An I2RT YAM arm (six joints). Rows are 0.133 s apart.
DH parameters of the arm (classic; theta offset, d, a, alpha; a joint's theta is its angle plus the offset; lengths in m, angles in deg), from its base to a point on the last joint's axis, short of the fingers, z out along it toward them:
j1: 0 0.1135 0.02 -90
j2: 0 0 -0.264 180
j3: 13.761 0 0.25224 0
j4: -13.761 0 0.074 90
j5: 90 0 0 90
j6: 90 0.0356 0 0
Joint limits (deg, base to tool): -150..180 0..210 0..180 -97..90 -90..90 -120..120
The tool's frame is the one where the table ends.
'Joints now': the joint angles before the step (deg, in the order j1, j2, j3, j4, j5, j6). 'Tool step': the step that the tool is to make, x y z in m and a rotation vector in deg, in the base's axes. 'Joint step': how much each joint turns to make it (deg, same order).
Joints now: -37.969, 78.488, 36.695, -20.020, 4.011, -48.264
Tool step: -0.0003, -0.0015, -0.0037, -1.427, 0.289, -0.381
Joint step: -0.139, 0.489, -0.759, 1.933, 1.260, -0.410
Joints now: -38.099, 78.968, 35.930, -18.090, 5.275, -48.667
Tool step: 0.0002, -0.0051, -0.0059, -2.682, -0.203, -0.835
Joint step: -0.647, 1.202, -1.124, 4.240, 1.807, -0.824
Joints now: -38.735, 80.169, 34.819, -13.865, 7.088, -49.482
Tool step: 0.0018, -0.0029, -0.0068, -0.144, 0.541, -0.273
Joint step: -0.201, 1.939, -0.194, 1.823, 0.425, -0.170
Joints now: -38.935, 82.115, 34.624, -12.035, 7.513, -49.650
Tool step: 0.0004, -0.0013, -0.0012, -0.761, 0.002, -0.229
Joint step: -0.092, 0.363, -0.173, 1.038, 0.579, -0.187
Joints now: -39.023, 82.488, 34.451, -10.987, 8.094, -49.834
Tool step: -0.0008, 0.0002, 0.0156, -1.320, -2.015, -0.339
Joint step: -0.091, -3.143, 1.021, -1.816, -0.075, 0.344
